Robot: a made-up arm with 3 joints. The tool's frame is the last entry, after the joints.
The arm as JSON. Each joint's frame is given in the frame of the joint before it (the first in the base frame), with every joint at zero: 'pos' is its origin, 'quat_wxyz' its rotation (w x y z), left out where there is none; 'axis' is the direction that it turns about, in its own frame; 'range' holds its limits. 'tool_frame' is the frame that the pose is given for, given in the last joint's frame.
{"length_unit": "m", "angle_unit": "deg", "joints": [
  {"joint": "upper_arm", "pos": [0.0, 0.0, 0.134], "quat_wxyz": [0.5, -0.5, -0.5, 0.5], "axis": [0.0, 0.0, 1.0], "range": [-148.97, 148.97]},
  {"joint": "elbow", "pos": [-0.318, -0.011, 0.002], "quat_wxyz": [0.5, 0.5, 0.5, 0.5], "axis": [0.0, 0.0, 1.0], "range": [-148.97, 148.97]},
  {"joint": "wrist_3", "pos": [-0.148, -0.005, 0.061], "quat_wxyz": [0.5, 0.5, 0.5, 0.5], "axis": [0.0, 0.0, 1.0], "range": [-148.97, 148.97]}
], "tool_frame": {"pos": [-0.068, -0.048, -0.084], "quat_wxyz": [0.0, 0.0, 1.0, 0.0]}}
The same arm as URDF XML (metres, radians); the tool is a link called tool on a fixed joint. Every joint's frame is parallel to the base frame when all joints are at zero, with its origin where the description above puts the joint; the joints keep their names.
<robot name="arm">
<joint name="tool_joint" type="fixed"><parent link="link3"/><child link="tool"/><origin xyz="0.0680 -0.0480 0.0840" rpy="0.0000 0.0000 0.0000"/></joint>
<joint name="wrist_3" type="revolute"><parent link="link2"/><child link="link3"/><origin xyz="0.0050 0.0610 0.1480" rpy="0.0000 0.0000 0.0000"/><axis xyz="0 0 -1"/><limit lower="-2.6000" upper="2.6000"/></joint>
<joint name="elbow" type="revolute"><parent link="link1"/><child link="link2"/><origin xyz="-0.0020 -0.3180 0.0110" rpy="0.0000 0.0000 0.0000"/><axis xyz="0 1 0"/><limit lower="-2.6000" upper="2.6000"/></joint>
<joint name="upper_arm" type="revolute"><parent link="base_link"/><child link="link1"/><origin xyz="0.0000 0.0000 0.1340" rpy="0.0000 0.0000 0.0000"/><axis xyz="-1 0 0"/><limit lower="-2.6000" upper="2.6000"/></joint>
<link name="base_link"/>
<link name="link1"/>
<link name="link2"/>
<link name="link3"/>
<link name="tool"/>
</robot>

